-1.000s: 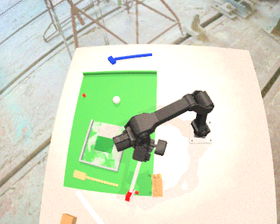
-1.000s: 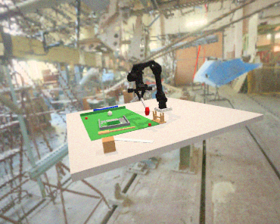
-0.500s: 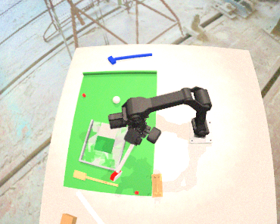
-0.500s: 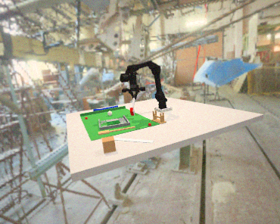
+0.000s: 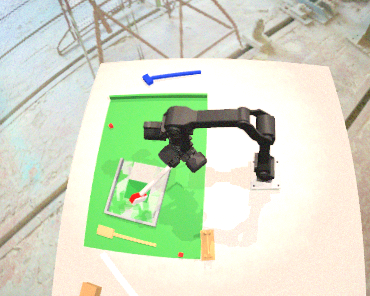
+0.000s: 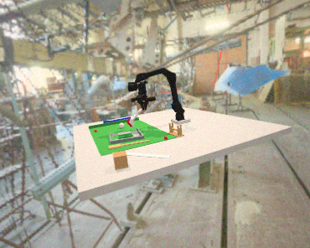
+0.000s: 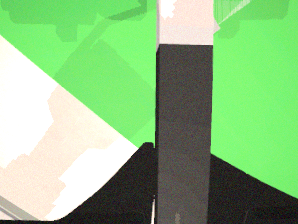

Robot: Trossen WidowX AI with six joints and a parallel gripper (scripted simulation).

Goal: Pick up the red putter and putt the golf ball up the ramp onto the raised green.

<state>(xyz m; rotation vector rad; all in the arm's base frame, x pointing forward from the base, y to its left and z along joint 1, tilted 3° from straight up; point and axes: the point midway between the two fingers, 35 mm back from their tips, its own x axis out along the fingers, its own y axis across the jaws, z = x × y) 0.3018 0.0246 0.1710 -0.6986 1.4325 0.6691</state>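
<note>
The red putter lies 7 cm ahead of my gripper tip, 9 cm to the left of it and 1 cm below it. Also, from my gripper tip: wooden rack 13 cm behind, 28 cm to the left, 11 cm below; then white golf ball 18 cm ahead, 14 cm to the right, 12 cm below; then green mat 17 cm ahead, 1 cm to the left, 15 cm below.
</note>
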